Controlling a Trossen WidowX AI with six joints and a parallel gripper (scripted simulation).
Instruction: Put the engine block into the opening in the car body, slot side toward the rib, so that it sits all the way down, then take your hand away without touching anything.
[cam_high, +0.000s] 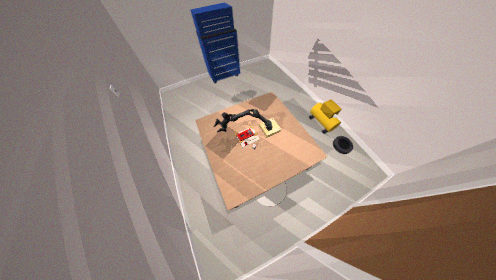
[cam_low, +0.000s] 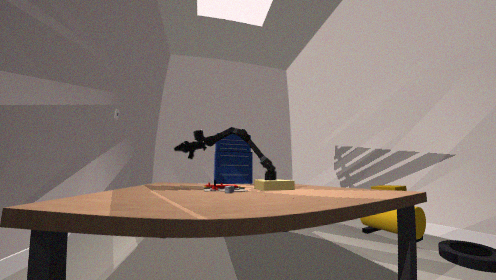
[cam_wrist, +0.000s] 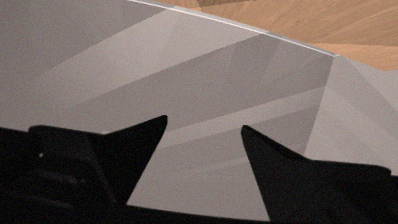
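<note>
The grey engine block lies 35 cm behind my gripper tip, 29 cm to the left of it and 24 cm below it. Round my gripper tip: grey base plate (33 cm behind, 11 cm to the left, 24 cm below).
</note>
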